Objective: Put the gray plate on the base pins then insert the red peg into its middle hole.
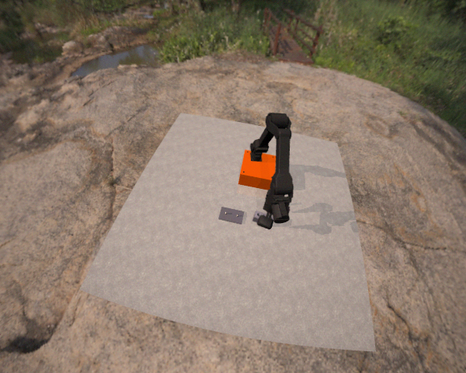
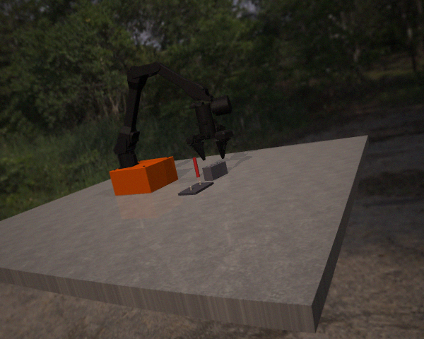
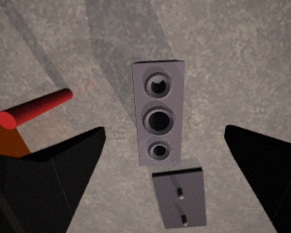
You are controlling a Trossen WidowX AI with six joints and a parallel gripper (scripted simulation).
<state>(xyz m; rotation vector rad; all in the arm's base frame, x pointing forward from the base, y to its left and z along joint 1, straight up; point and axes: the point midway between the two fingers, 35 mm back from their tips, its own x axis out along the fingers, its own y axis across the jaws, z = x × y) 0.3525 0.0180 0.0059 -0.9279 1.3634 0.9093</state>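
Now: the gray plate 30 mm below my gripper tip. From my gripper tip the other things lie so: base: 160 mm to the right, 60 mm below, 30 mm behind; then red peg: 100 mm behind, 60 mm to the left, 30 mm below.
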